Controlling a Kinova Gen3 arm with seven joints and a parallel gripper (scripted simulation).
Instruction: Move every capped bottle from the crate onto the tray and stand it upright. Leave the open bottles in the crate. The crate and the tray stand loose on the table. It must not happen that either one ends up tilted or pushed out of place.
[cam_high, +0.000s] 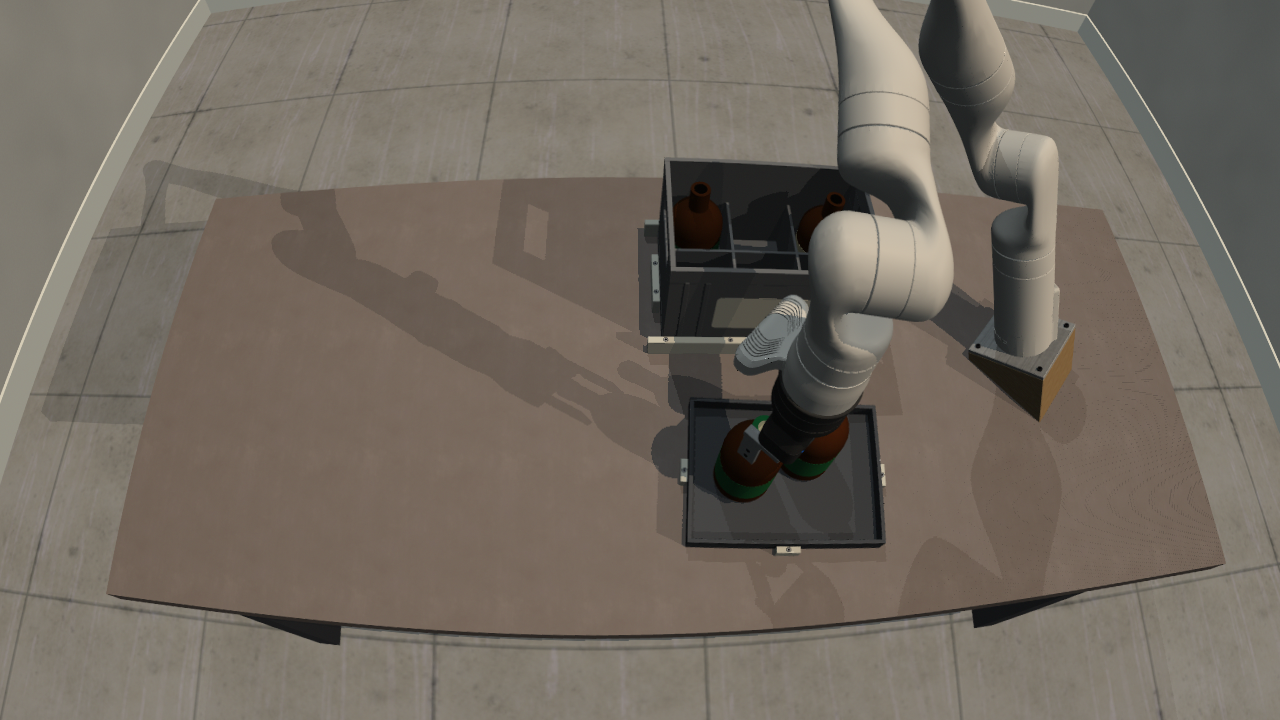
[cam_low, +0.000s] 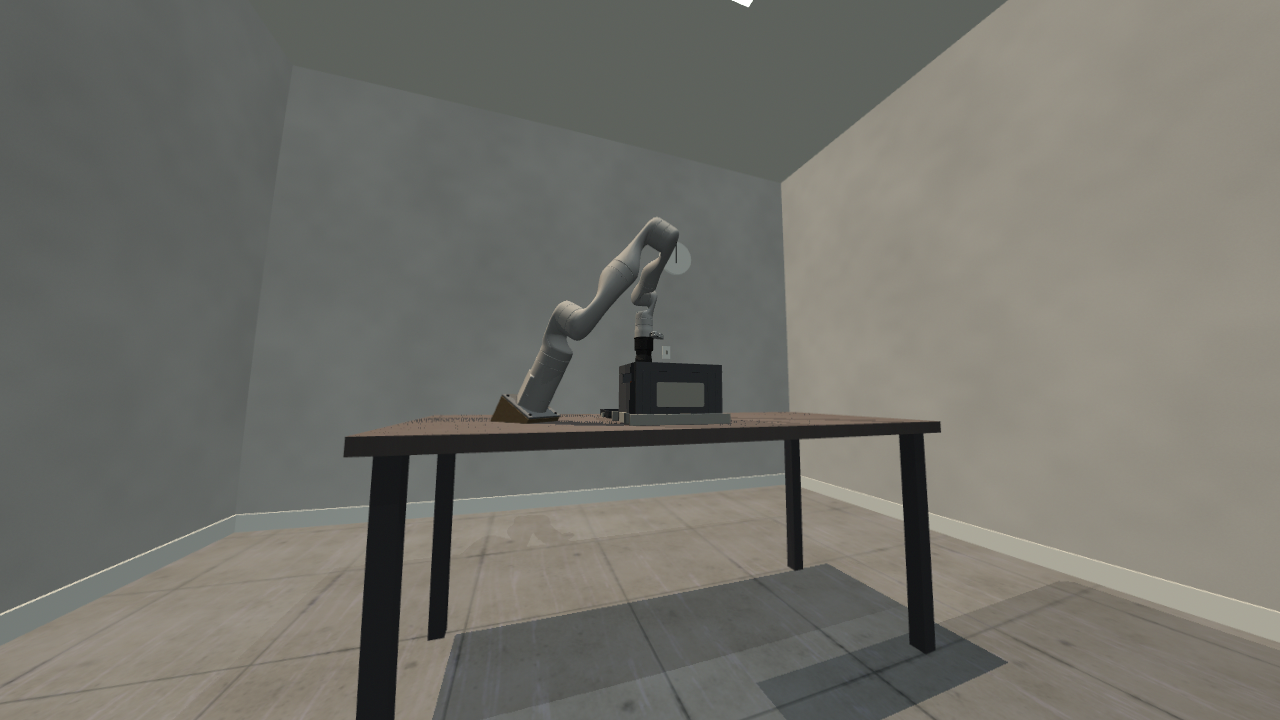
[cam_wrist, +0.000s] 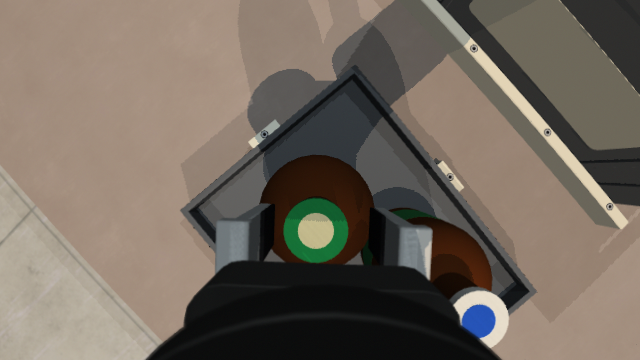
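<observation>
Right now my hand is 50 mm past the dark tray, 10 mm to the right of it and 130 mm above it. Also, from my hand: crate 90 mm behind, 270 mm to the right, 60 mm below.
</observation>
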